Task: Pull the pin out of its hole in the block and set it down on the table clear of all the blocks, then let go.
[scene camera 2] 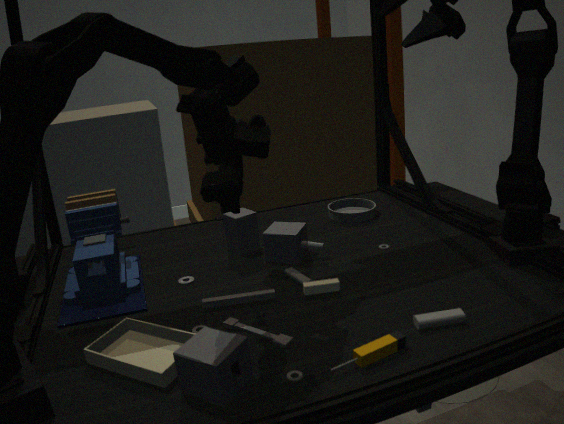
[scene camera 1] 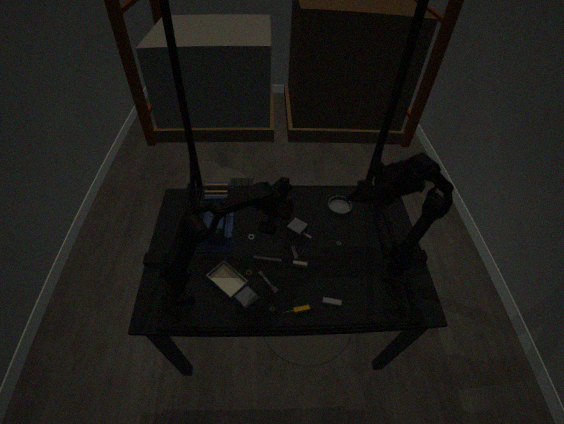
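Seen in the pictures: left gripper, fingertip midpoint: [scene camera 2: 392, 31] [scene camera 1: 353, 199]; right gripper, fingertip midpoint: [scene camera 1: 278, 217]; left arm's base, link origin: [scene camera 2: 523, 240] [scene camera 1: 395, 270]; right arm's base, link origin: [scene camera 1: 175, 289].
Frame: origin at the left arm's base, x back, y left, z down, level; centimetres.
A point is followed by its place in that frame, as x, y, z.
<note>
A grey block [scene camera 1: 297, 225] @(-44.8, -8.1, -3.3) [scene camera 2: 284, 245] @(-45.1, -4.6, -1.1) stands right of centre towards the back, and the light pin [scene camera 1: 307, 235] @(-39.6, -6.3, -0.5) [scene camera 2: 313, 244] @(-39.6, -5.9, -0.4) sticks out sideways from it. A taller grey block [scene camera 2: 242, 235] @(-53.4, -10.6, -1.5) stands left of it. Another grey block [scene camera 1: 246, 296] @(-54.2, 30.3, -3.3) [scene camera 2: 210, 352] @(-53.8, 31.9, -3.3) with a dark hole in one side stands by the cream tray. My right gripper [scene camera 1: 268, 229] [scene camera 2: 230, 204] @(-52.3, -2.9, -12.1) is open and empty, pointing down above the table, left of the block with the pin; it overlaps the taller block's top in scene camera 2. My left gripper [scene camera 1: 353, 198] @(-25.8, 3.8, -38.2) [scene camera 2: 406, 45] is open and empty, raised far from the pin.
The cream tray [scene camera 1: 243, 280] @(-58.8, 22.0, 1.6) [scene camera 2: 90, 353] @(-72.3, 25.6, 0.7) lies at the left front. A blue model [scene camera 2: 97, 270] @(-78.2, 4.6, -2.5) stands at the left, a round dish [scene camera 1: 340, 205] @(-28.5, -31.5, 2.4) [scene camera 2: 351, 217] @(-29.7, -24.6, 1.4) at the back right. A yellow screwdriver [scene camera 1: 301, 309] @(-33.6, 27.2, 0.9) [scene camera 2: 376, 350] @(-33.7, 27.8, 1.0), a white cylinder [scene camera 1: 332, 301] @(-22.9, 20.4, 1.3) [scene camera 2: 440, 318] @(-23.2, 21.2, 1.3), a hammer-like piece [scene camera 2: 321, 286] @(-39.2, 8.1, 1.4), wrench and washers lie around.
</note>
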